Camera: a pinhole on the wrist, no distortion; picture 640 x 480 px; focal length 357.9 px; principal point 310.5 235.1 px. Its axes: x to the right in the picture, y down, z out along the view. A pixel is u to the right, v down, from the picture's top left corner.
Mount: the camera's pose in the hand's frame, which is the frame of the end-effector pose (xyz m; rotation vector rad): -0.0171 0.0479 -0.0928 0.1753 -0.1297 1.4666
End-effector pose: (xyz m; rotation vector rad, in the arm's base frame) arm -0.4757 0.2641 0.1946 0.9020 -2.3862 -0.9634
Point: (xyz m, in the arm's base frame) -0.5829 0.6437 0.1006
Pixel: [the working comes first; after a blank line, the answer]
In the camera's frame: 0.1916 0.2112 0.3540

504 449
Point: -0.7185 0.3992 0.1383
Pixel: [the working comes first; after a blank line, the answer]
In the camera's frame: 0.1570 -0.0655 0.3111

491 160
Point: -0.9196 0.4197 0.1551
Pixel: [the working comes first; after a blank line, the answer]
In the camera's frame: 0.2959 -0.1801 0.4044

572 76
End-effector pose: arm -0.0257 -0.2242 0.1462 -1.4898 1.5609 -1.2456
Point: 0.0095 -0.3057 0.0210
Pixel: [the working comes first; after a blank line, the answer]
In the camera's frame: 0.1038 -0.0580 0.1704

528 113
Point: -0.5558 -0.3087 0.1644
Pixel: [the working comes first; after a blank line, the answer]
In the camera's frame: 0.0803 -0.1846 -0.3985

behind the camera
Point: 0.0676 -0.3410 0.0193
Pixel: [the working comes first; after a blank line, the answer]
In the camera's frame: 0.1018 -0.0823 0.2338

466 109
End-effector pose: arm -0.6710 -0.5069 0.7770 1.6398 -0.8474 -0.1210
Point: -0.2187 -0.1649 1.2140
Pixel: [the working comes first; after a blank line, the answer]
In the camera's frame: 0.0566 -0.3140 -0.5457

behind the camera
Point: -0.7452 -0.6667 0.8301
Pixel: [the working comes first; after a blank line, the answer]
In the camera's frame: 0.0890 -0.0622 0.2366

445 141
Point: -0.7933 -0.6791 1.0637
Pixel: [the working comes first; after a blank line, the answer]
In the camera's frame: 0.3138 -0.0990 0.1648

outside the picture
